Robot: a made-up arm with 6 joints. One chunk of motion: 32 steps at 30 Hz.
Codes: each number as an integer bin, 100 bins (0 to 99) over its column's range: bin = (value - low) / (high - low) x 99, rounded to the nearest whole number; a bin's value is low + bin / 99 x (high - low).
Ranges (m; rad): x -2..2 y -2..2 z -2..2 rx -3.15..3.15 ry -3.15..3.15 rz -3.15..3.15
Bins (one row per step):
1: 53 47 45 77 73 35
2: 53 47 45 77 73 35
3: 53 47 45 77 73 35
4: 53 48 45 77 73 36
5: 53 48 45 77 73 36
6: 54 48 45 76 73 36
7: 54 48 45 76 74 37
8: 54 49 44 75 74 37
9: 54 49 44 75 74 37
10: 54 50 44 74 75 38
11: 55 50 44 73 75 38
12: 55 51 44 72 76 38
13: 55 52 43 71 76 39
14: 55 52 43 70 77 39
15: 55 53 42 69 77 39
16: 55 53 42 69 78 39
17: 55 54 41 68 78 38
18: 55 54 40 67 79 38
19: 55 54 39 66 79 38
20: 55 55 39 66 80 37
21: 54 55 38 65 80 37
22: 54 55 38 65 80 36
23: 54 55 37 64 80 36
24: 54 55 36 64 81 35
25: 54 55 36 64 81 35
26: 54 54 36 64 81 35
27: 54 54 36 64 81 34
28: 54 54 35 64 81 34
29: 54 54 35 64 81 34
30: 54 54 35 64 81 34
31: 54 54 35 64 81 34
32: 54 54 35 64 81 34
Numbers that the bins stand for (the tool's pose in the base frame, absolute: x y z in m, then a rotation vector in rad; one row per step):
1: 0.1414 -0.1010 -0.1818 1.7500 1.4955 -0.9227
2: 0.1414 -0.1010 -0.1818 1.7500 1.4955 -0.9227
3: 0.1414 -0.1010 -0.1818 1.7500 1.4955 -0.9227
4: 0.1414 -0.0606 -0.1818 1.7500 1.4955 -0.8591
5: 0.1414 -0.0606 -0.1818 1.7500 1.4955 -0.8591
6: 0.1818 -0.0606 -0.1818 1.6864 1.4955 -0.8591
7: 0.1818 -0.0606 -0.1818 1.6864 1.5591 -0.7955
8: 0.1818 -0.0202 -0.2222 1.6227 1.5591 -0.7955
9: 0.1818 -0.0202 -0.2222 1.6227 1.5591 -0.7955
10: 0.1818 0.0202 -0.2222 1.5591 1.6227 -0.7318
11: 0.2222 0.0202 -0.2222 1.4955 1.6227 -0.7318
12: 0.2222 0.0606 -0.2222 1.4318 1.6864 -0.7318
13: 0.2222 0.1010 -0.2626 1.3682 1.6864 -0.6682
14: 0.2222 0.1010 -0.2626 1.3045 1.7500 -0.6682
15: 0.2222 0.1414 -0.3030 1.2409 1.7500 -0.6682
16: 0.2222 0.1414 -0.3030 1.2409 1.8136 -0.6682
17: 0.2222 0.1818 -0.3434 1.1773 1.8136 -0.7318
18: 0.2222 0.1818 -0.3838 1.1136 1.8773 -0.7318
19: 0.2222 0.1818 -0.4242 1.0500 1.8773 -0.7318
20: 0.2222 0.2222 -0.4242 1.0500 1.9409 -0.7955
21: 0.1818 0.2222 -0.4646 0.9864 1.9409 -0.7955
22: 0.1818 0.2222 -0.4646 0.9864 1.9409 -0.8591
23: 0.1818 0.2222 -0.5051 0.9227 1.9409 -0.8591
24: 0.1818 0.2222 -0.5455 0.9227 2.0045 -0.9227
25: 0.1818 0.2222 -0.5455 0.9227 2.0045 -0.9227
26: 0.1818 0.1818 -0.5455 0.9227 2.0045 -0.9227
27: 0.1818 0.1818 -0.5455 0.9227 2.0045 -0.9864
28: 0.1818 0.1818 -0.5859 0.9227 2.0045 -0.9864
29: 0.1818 0.1818 -0.5859 0.9227 2.0045 -0.9864
30: 0.1818 0.1818 -0.5859 0.9227 2.0045 -0.9864
31: 0.1818 0.1818 -0.5859 0.9227 2.0045 -0.9864
32: 0.1818 0.1818 -0.5859 0.9227 2.0045 -0.9864

